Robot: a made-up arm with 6 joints.
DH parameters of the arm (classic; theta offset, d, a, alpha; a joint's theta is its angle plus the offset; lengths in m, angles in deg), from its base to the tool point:
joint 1: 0 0.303 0 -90
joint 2: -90 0 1.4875 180
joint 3: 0 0 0 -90
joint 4: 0 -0.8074 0 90
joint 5: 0 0.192 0 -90
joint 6: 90 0 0 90
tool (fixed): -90 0 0 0
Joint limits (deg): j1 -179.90..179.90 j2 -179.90..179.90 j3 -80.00..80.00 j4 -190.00..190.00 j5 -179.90..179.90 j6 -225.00..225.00
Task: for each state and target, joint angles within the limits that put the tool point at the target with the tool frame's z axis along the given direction. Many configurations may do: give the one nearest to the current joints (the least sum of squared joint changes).
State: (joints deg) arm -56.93 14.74 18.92 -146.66 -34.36 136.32
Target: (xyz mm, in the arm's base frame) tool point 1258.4 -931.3 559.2 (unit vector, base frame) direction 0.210 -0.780 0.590
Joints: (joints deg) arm -42.86 50.11 -3.32 -154.47 -6.00 129.17
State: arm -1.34 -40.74 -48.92 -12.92 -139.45 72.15
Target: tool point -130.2 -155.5 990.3 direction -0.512 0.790 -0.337
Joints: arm -17.20 -14.61 -80.00 -13.04 -179.66 24.07
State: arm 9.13 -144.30 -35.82 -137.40 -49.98 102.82
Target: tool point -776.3 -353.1 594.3 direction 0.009 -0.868 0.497
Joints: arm 33.37 -99.19 -49.20 -133.47 -51.58 84.25
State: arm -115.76 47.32 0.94 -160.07 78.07 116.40
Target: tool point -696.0 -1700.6 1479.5 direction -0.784 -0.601 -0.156
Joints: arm -118.16 43.60 48.29 -190.00 99.93 153.83
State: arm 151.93 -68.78 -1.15 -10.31 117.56 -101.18
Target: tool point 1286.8 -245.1 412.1 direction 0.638 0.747 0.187
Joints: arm 161.09 -118.06 -32.80 15.43 127.31 -101.35
